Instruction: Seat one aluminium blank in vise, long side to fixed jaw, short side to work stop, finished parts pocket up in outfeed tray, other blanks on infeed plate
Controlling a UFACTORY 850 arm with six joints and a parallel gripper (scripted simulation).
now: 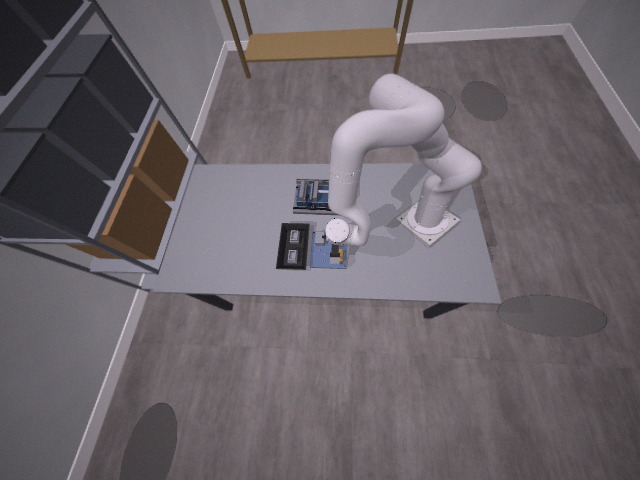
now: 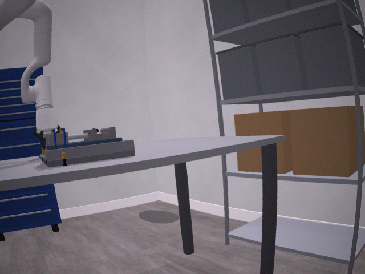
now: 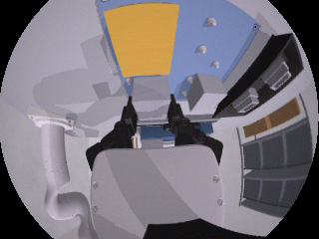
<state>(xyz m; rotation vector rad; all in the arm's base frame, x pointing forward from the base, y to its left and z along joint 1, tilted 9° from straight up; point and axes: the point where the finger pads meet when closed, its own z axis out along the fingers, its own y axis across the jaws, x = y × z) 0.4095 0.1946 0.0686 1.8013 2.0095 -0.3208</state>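
My hand is 10 mm past the brass blank, 80 mm to the right of it and 30 mm above it.
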